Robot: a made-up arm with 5 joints.
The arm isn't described. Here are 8 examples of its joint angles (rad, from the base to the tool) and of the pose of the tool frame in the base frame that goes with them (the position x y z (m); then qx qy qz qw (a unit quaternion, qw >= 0)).
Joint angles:
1: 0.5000 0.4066 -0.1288 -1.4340 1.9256
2: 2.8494 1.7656 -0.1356 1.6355 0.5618
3: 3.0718 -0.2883 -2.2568 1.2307 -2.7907
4: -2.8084 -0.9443 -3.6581 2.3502 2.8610
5: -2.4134 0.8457 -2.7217 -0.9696 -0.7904
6: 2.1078 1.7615 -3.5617 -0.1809 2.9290
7: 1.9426 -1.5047 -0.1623 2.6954 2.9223
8: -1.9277 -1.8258 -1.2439 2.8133 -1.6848
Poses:
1: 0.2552 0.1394 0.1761 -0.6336 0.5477 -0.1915 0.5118
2: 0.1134 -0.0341 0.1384 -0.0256 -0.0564 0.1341 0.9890
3: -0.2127 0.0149 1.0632 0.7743 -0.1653 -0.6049 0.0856
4: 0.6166 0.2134 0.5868 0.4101 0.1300 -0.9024 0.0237
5: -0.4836 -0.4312 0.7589 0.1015 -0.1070 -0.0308 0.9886
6: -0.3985 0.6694 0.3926 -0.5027 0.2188 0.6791 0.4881
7: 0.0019 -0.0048 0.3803 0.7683 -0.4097 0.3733 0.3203
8: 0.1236 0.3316 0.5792 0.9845 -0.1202 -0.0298 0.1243
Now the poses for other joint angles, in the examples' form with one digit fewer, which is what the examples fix.
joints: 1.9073 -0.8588 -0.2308 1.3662 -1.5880
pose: -0.070 0.199 0.344 -0.174 0.975 -0.136 0.022
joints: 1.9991 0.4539 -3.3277 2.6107 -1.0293
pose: -0.137 0.301 0.913 -0.056 -0.990 -0.116 0.061
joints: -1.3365 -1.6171 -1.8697 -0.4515 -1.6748
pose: -0.164 0.686 0.673 -0.382 -0.065 0.060 0.920
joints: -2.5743 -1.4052 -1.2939 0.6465 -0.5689
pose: 0.184 0.117 0.892 0.279 -0.437 -0.001 0.855
